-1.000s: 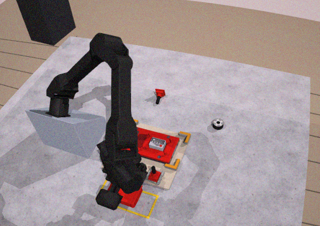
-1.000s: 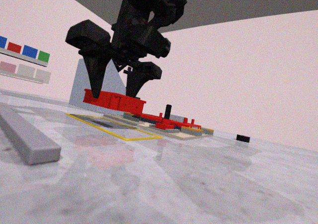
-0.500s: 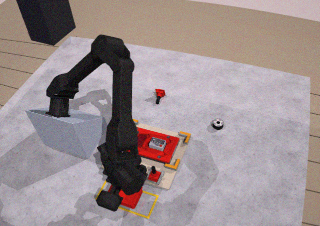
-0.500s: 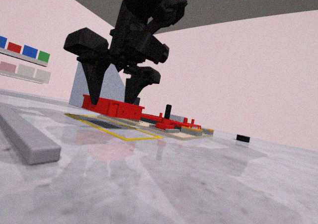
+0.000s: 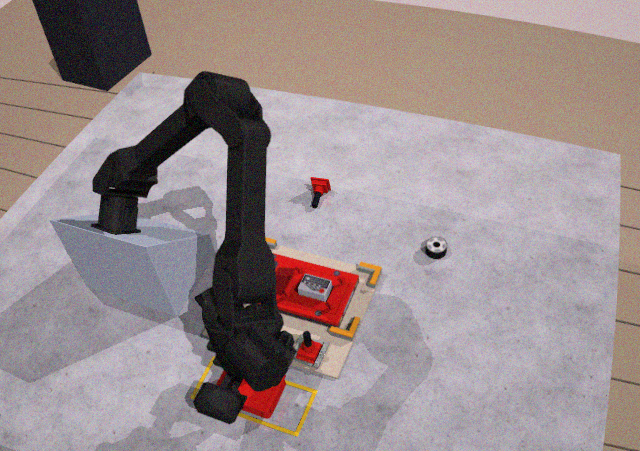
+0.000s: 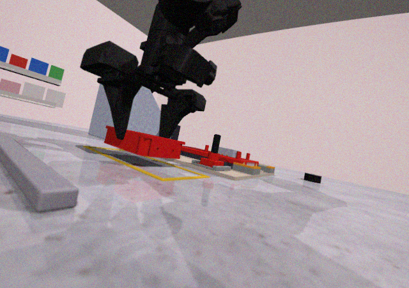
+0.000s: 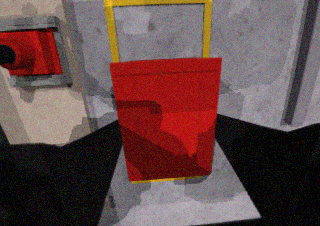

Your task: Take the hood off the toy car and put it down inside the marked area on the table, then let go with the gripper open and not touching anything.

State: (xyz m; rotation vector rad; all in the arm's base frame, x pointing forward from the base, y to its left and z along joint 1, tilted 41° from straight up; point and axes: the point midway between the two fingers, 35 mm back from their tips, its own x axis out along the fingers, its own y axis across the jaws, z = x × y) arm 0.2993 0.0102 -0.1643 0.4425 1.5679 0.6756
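Now: the grey bar 130 mm to the right of my gripper tip, 70 mm ahead of it and 20 mm below it. Also, from my gripper tip: red hood: right at my gripper tip; then black wheel: 400 mm to the left, 160 mm ahead, 20 mm below.
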